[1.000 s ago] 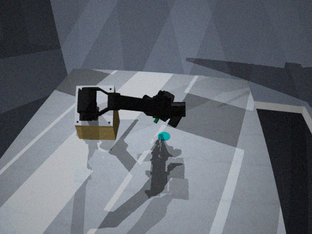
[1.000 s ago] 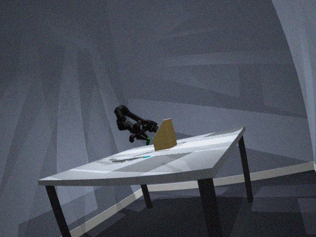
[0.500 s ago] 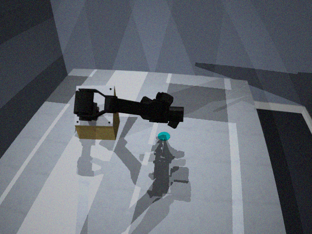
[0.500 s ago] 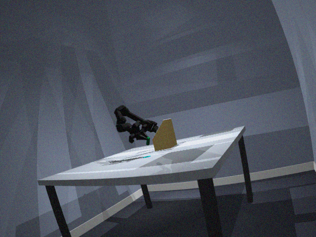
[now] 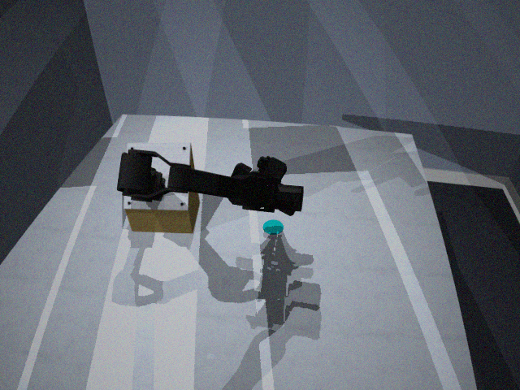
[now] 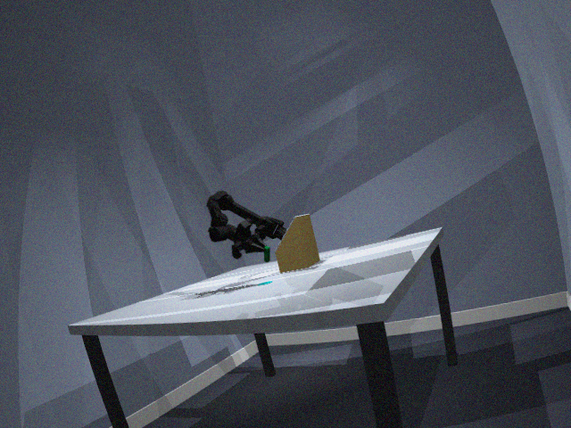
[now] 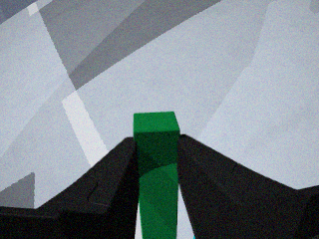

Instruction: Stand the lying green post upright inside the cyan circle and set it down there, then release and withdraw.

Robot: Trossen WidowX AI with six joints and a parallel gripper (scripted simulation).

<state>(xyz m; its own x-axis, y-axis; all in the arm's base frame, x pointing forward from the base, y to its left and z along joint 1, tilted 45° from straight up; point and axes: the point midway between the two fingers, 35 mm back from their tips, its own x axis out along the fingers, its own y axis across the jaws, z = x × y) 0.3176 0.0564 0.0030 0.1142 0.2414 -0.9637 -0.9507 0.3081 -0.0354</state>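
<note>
My gripper tip is 1 cm short of the cyan circle, 4 cm to the left of it and 13 cm above it. From my gripper tip the other things lie so: green post (1 cm behind, 1 cm to the right, 2 cm below).
</note>
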